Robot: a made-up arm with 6 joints.
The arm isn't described. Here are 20 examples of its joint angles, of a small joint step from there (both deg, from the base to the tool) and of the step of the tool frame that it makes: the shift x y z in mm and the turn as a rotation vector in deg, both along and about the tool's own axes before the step.
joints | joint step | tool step
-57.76 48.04 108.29 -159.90 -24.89 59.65 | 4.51 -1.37 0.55 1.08 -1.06 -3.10 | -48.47 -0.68 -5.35 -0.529 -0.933 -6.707
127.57 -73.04 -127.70 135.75 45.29 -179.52 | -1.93 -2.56 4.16 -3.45 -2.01 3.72 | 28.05 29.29 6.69 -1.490 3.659 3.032
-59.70 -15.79 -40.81 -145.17 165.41 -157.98 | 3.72 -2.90 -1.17 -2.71 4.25 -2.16 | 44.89 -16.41 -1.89 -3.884 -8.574 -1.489
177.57 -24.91 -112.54 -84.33 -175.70 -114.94 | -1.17 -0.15 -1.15 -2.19 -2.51 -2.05 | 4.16 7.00 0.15 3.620 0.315 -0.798
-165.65 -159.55 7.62 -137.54 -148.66 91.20 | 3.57 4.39 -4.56 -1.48 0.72 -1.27 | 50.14 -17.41 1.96 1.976 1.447 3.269
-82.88 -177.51 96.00 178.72 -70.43 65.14 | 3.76 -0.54 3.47 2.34 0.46 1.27 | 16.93 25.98 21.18 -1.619 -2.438 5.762
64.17 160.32 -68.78 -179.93 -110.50 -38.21 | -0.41 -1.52 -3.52 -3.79 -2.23 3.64 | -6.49 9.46 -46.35 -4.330 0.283 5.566
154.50 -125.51 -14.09 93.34 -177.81 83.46 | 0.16 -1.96 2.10 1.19 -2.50 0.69 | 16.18 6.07 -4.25 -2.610 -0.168 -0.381
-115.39 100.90 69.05 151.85 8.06 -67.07 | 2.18 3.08 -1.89 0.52 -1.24 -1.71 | 22.92 -28.29 24.10 2.373 0.200 -3.213
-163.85 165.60 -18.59 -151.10 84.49 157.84 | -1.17 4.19 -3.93 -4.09 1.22 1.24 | -5.18 -21.40 -30.79 -2.357 -2.301 0.293
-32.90 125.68 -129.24 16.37 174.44 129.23 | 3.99 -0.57 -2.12 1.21 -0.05 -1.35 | 20.06 -25.94 -5.25 -2.099 1.734 -6.555
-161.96 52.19 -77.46 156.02 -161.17 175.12 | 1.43 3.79 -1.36 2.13 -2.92 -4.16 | 2.04 17.14 38.21 -1.284 5.271 -7.559
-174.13 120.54 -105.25 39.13 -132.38 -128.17 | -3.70 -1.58 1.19 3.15 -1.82 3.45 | 10.55 33.54 6.28 2.584 1.120 3.392
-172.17 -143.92 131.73 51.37 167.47 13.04 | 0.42 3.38 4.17 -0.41 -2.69 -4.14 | -25.95 -14.70 -15.39 -5.262 3.056 -2.723
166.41 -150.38 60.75 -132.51 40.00 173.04 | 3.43 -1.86 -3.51 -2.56 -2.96 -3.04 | -67.52 6.74 29.21 -2.347 -3.618 -4.211
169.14 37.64 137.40 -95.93 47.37 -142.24 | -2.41 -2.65 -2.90 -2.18 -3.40 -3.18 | 3.01 38.90 1.31 -1.548 4.100 0.880
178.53 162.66 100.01 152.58 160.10 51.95 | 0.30 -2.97 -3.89 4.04 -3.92 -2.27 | 0.28 32.35 42.29 2.616 0.201 -7.156
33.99 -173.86 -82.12 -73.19 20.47 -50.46 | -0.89 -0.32 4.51 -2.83 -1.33 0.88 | -17.55 33.42 7.26 -2.208 -1.688 -2.841
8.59 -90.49 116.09 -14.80 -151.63 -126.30 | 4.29 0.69 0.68 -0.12 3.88 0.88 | 23.39 18.74 -10.33 -6.029 0.294 -1.235
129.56 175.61 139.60 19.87 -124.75 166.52 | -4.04 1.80 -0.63 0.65 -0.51 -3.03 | -1.40 -21.24 -9.88 0.940 -1.363 0.093
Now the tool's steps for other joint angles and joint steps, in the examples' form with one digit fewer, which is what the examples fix.
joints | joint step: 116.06 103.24 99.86 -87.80 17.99 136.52 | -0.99 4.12 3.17 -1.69 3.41 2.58
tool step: 42.3 -48.7 33.2 6.99 2.11 -0.64
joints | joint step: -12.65 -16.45 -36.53 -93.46 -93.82 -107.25 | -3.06 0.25 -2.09 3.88 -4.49 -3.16
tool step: 20.2 -11.1 26.0 5.94 4.00 -5.27
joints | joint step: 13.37 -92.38 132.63 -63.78 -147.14 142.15 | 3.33 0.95 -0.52 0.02 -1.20 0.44
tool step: 0.5 19.1 -10.2 -3.78 0.81 -1.00
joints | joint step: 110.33 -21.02 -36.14 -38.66 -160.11 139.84 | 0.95 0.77 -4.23 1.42 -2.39 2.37
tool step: -10.4 13.1 7.5 -1.34 4.85 -0.33
